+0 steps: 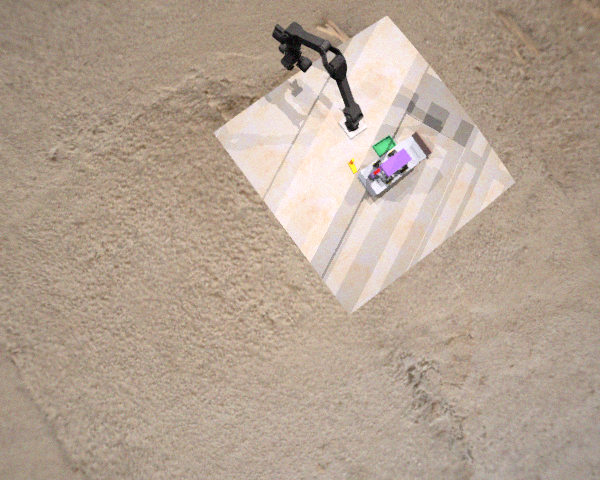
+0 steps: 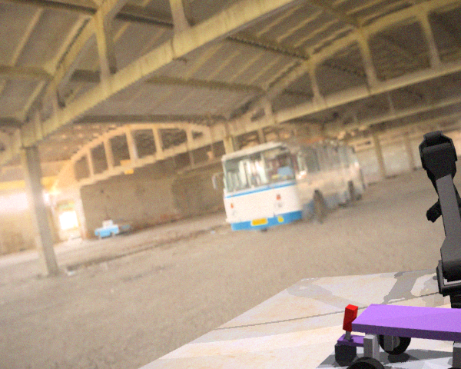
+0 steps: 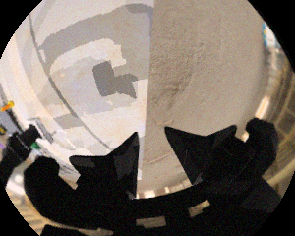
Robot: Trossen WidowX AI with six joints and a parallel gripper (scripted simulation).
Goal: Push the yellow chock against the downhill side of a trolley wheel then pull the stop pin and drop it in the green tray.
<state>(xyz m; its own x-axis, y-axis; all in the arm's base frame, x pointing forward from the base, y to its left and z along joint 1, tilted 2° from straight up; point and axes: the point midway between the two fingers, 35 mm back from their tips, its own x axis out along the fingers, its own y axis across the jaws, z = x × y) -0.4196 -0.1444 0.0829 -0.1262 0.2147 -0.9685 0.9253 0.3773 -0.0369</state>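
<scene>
The yellow chock is 64 cm ahead of my gripper tip, 7 cm below it and 4 cm to the left of it. From my gripper tip the other things lie so: purple-decked trolley 74 cm ahead, 20 cm to the left, 2 cm above; grey ramp 74 cm ahead, 20 cm to the left, 4 cm below; red-headed stop pin 74 cm ahead, 9 cm to the left, 4 cm above.
</scene>
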